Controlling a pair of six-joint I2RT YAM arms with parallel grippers.
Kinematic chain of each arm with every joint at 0, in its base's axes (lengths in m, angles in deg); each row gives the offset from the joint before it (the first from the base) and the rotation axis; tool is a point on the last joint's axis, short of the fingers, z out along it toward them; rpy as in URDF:
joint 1: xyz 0 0 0.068 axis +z
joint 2: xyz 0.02 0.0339 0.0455 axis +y
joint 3: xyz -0.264 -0.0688 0 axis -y
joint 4: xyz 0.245 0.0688 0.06 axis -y
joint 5: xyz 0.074 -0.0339 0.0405 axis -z
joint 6: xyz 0.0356 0 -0.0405 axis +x
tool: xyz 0 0 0 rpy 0 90 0
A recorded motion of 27 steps. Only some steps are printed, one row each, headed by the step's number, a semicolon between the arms.
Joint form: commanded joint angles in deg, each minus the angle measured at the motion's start. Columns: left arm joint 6, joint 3, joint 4, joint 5, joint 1, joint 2; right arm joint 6, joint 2, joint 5, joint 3, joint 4, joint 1.
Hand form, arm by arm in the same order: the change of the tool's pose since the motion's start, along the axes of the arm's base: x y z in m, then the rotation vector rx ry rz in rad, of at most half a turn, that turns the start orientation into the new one. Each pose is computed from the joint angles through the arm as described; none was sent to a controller.
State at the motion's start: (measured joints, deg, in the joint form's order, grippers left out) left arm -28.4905 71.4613 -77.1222 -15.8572 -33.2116 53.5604; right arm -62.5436 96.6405 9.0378 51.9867 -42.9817 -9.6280
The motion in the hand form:
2: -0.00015 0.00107 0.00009 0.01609 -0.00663 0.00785; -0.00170 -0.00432 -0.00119 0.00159 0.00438 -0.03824
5: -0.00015 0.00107 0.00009 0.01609 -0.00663 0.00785; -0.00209 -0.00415 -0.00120 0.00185 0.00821 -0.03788
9: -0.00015 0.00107 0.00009 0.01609 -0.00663 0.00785; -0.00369 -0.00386 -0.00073 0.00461 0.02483 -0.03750
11: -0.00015 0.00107 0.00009 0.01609 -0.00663 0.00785; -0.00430 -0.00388 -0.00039 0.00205 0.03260 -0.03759
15: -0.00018 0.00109 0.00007 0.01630 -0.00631 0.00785; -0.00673 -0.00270 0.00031 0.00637 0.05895 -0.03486
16: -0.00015 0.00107 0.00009 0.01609 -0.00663 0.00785; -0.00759 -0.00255 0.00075 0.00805 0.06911 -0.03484
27: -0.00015 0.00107 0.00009 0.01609 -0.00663 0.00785; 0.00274 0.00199 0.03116 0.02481 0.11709 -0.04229
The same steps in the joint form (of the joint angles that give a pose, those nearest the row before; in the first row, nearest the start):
2: 0.20 0.00 -0.20 -1.03 0.09 -0.07; 1.25 0.15 0.00 -0.13 -0.17 -0.96
5: 0.20 0.00 -0.20 -1.03 0.09 -0.07; 1.25 0.15 0.02 -0.13 -0.39 -0.94
9: 0.20 0.00 -0.20 -1.03 0.09 -0.07; 1.22 0.13 0.02 -0.02 -1.49 -0.94
11: 0.20 0.00 -0.20 -1.03 0.09 -0.07; 1.22 0.13 0.24 0.07 -1.99 -0.94
15: 0.20 0.00 -0.22 -1.03 0.09 -0.07; 1.22 0.11 0.24 0.22 -3.69 -0.79
16: 0.20 0.00 -0.20 -1.03 0.09 -0.07; 1.22 0.11 0.24 0.33 -4.39 -0.79
27: 0.20 0.00 -0.20 -1.03 0.09 -0.07; 2.91 0.11 -0.37 8.00 -15.19 0.46

